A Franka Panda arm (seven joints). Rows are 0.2 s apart.
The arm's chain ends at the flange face. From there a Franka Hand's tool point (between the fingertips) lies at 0.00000 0.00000 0.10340 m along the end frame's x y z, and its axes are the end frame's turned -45 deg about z.
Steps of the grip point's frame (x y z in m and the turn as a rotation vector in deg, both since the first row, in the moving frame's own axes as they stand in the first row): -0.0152 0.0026 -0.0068 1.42 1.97 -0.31; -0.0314 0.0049 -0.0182 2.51 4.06 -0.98; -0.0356 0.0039 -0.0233 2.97 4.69 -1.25; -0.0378 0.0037 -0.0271 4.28 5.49 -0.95; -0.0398 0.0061 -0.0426 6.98 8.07 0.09; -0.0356 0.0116 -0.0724 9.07 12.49 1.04
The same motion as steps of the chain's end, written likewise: -0.0096 0.0169 -0.0067 2.40 0.39 -0.31; -0.0206 0.0341 -0.0178 4.65 1.10 -0.98; -0.0245 0.0377 -0.0228 5.42 1.22 -1.25; -0.0255 0.0418 -0.0263 6.91 0.86 -0.95; -0.0252 0.0515 -0.0408 10.64 0.77 0.09; -0.0215 0.0605 -0.0687 15.25 2.42 1.04
